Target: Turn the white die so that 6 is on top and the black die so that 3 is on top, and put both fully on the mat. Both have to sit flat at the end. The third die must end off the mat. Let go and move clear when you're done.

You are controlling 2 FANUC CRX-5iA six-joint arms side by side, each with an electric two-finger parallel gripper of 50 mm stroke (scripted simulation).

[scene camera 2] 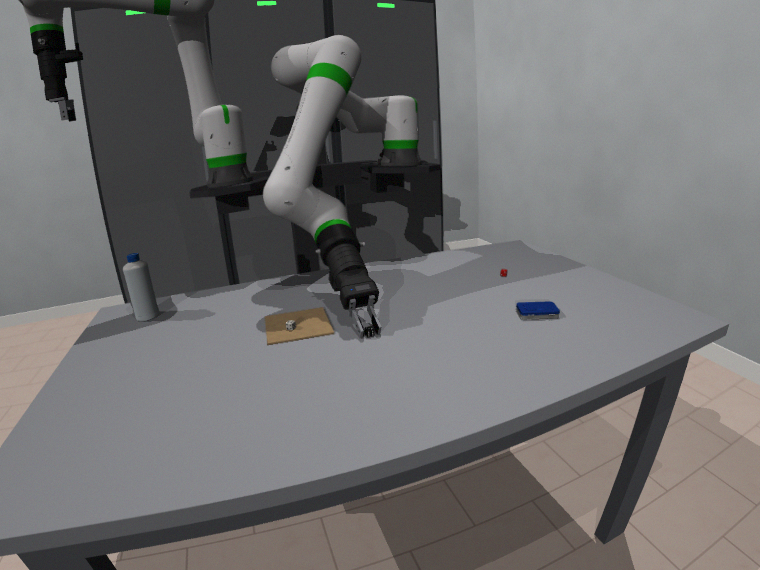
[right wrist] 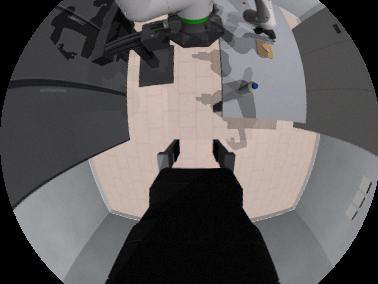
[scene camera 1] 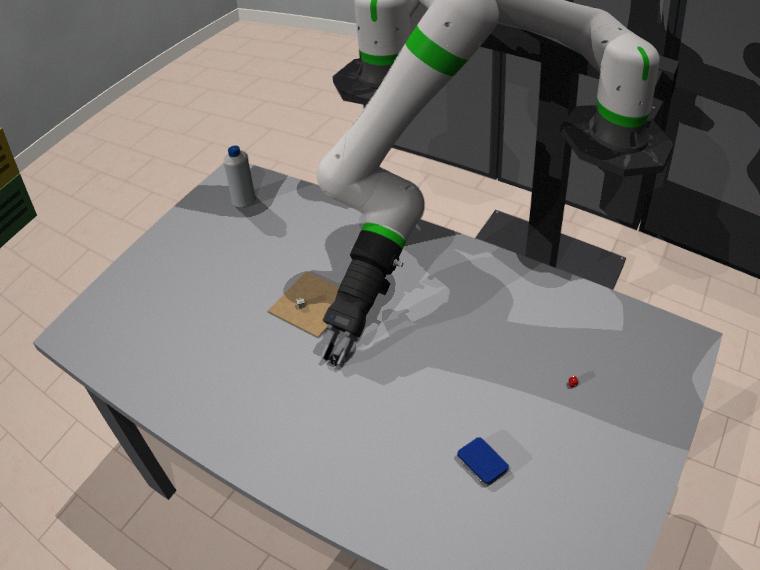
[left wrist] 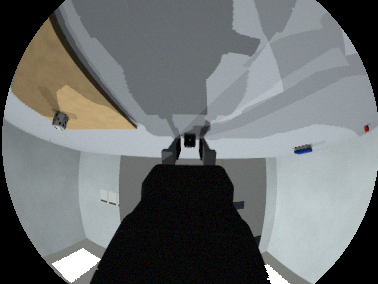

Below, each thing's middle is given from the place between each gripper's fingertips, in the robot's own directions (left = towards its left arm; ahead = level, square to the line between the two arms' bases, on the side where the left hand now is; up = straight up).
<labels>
I see the tan mat [scene camera 1: 318, 294] 11 cm behind my left hand [scene camera 1: 331, 362], 13 cm to the right of it and 2 cm below it. Also, from my left hand: blue-topped box [scene camera 1: 477, 456] (10 cm ahead, 37 cm to the left, 1 cm below); grey bottle [scene camera 2: 136, 271] (35 cm behind, 49 cm to the right, 6 cm above).
My right hand [scene camera 2: 69, 120] is 49 cm above the grey bottle, 32 cm short of it and 19 cm to the right of it. The rest, counted from my right hand: tan mat: 57 cm below, 56 cm to the left, 56 cm ahead; blue-topped box: 105 cm to the left, 77 cm ahead, 56 cm below.
</labels>
